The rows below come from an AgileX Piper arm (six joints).
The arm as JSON. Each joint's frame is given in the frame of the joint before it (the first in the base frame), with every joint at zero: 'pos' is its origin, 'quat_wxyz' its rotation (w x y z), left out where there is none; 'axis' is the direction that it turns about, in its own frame. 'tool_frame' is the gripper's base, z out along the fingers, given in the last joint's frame.
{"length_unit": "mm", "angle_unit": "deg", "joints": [
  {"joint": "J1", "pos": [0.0, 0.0, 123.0], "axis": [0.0, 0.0, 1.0]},
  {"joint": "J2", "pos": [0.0, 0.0, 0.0], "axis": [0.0, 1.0, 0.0]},
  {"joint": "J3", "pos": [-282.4, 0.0, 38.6], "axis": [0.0, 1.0, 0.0]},
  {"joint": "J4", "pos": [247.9, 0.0, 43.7], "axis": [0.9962, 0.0, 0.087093]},
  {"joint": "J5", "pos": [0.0, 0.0, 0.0], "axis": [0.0, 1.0, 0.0]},
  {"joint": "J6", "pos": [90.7, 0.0, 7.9], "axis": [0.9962, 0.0, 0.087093]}
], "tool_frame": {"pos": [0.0, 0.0, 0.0], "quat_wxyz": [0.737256, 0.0, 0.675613, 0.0]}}
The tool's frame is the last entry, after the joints.
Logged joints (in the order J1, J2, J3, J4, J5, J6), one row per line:
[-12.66, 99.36, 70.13, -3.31, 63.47, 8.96]
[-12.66, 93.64, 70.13, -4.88, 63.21, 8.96]
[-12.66, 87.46, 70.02, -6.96, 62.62, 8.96]
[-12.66, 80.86, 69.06, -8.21, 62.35, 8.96]
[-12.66, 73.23, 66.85, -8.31, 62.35, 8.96]
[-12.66, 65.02, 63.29, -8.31, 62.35, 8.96]
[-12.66, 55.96, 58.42, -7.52, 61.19, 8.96]
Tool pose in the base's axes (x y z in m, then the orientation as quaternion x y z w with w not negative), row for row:
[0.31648, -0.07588, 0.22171, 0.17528, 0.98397, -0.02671, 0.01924]
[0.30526, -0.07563, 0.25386, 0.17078, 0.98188, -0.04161, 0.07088]
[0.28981, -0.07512, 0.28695, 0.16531, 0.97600, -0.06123, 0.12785]
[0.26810, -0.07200, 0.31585, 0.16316, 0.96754, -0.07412, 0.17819]
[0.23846, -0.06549, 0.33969, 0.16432, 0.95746, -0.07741, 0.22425]
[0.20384, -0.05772, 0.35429, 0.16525, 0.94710, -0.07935, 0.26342]
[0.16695, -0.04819, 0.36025, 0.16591, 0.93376, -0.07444, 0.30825]
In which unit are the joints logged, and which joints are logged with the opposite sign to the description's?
The joints are logged in degrees. Opposite sign: J3.
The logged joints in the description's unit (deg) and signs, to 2 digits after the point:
[-12.66, 99.36, -70.13, -3.31, 63.47, 8.96]
[-12.66, 93.64, -70.13, -4.88, 63.21, 8.96]
[-12.66, 87.46, -70.02, -6.96, 62.62, 8.96]
[-12.66, 80.86, -69.06, -8.21, 62.35, 8.96]
[-12.66, 73.23, -66.85, -8.31, 62.35, 8.96]
[-12.66, 65.02, -63.29, -8.31, 62.35, 8.96]
[-12.66, 55.96, -58.42, -7.52, 61.19, 8.96]

